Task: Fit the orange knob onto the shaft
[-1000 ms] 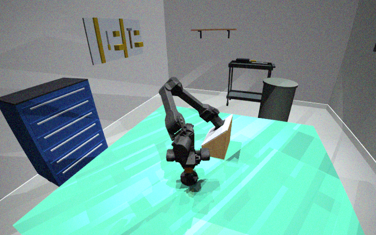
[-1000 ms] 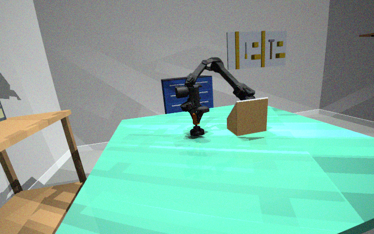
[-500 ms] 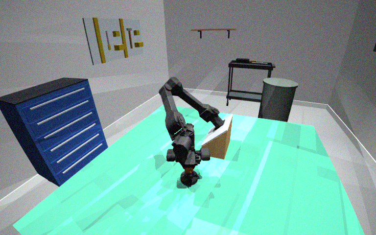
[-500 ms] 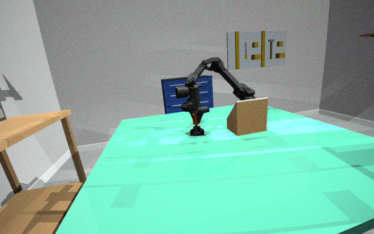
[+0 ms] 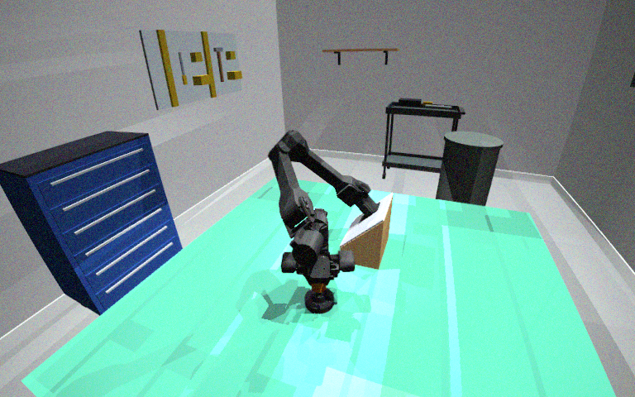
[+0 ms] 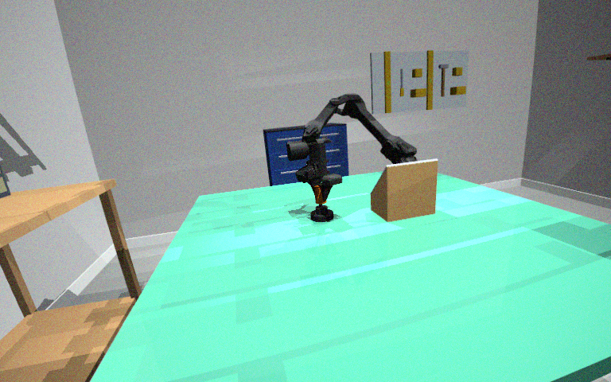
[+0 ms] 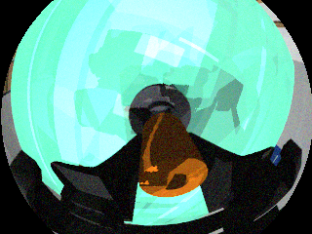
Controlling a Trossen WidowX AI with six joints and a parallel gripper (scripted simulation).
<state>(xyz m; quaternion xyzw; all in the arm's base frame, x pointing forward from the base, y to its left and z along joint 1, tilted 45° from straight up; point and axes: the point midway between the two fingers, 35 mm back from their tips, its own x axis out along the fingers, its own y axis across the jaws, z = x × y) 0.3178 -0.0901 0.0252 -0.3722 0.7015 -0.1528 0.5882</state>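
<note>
The orange knob lies 20 mm above my gripper tip. The rest, counted from my gripper tip: dark round pedestal (40 mm below).
</note>
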